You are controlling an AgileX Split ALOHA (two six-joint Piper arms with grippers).
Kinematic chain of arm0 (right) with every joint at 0, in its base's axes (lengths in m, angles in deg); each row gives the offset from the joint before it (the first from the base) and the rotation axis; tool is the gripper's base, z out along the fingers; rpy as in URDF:
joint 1: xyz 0 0 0.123 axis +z
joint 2: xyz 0 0 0 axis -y
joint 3: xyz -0.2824 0 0.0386 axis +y
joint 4: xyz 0.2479 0 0.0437 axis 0.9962 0 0.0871
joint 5: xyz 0 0 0 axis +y
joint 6: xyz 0.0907 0 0.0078 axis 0.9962 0 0.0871
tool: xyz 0 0 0 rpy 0 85 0
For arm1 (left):
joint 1: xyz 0 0 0.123 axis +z
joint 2: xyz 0 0 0 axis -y
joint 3: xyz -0.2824 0 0.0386 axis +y
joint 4: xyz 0.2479 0 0.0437 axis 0.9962 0 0.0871
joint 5: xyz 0 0 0 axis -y
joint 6: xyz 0.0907 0 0.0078 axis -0.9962 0 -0.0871
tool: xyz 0 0 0 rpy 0 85 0
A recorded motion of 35 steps. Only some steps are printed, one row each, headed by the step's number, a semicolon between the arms.
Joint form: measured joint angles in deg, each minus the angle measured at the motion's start. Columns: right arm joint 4, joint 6, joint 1, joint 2, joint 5, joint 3; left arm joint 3, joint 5, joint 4, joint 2, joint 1, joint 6.
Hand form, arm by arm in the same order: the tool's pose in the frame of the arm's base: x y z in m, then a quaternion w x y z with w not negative. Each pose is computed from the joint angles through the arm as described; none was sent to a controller.
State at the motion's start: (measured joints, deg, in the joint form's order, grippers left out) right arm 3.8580 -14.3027 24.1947 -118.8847 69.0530 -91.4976; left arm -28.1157 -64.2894 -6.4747 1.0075 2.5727 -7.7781
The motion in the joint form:
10: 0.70 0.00 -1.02 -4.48 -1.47 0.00; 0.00 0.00 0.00 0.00 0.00 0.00
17: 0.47 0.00 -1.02 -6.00 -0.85 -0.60; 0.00 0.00 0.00 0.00 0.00 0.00
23: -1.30 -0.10 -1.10 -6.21 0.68 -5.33; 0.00 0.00 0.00 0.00 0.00 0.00
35: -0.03 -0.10 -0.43 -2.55 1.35 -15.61; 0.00 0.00 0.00 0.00 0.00 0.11
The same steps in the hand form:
10: 0.3780 0.1691 0.1534 0.04147 0.30505 -0.95086 -0.03304; -0.0090 -0.0097 0.2700 0.50100 0.04343 0.86429 -0.01118
17: 0.3797 0.1695 0.1448 0.05471 0.30559 -0.95011 -0.03014; -0.0090 -0.0097 0.2700 0.50100 0.04343 0.86429 -0.01118
23: 0.3923 0.1714 0.1621 0.02767 0.31339 -0.94904 -0.01869; -0.0090 -0.0097 0.2700 0.50100 0.04343 0.86429 -0.01118
35: 0.4071 0.1855 0.2354 0.08651 -0.31757 0.94345 0.03954; -0.0090 -0.0097 0.2700 0.50099 0.04260 0.86433 -0.01166

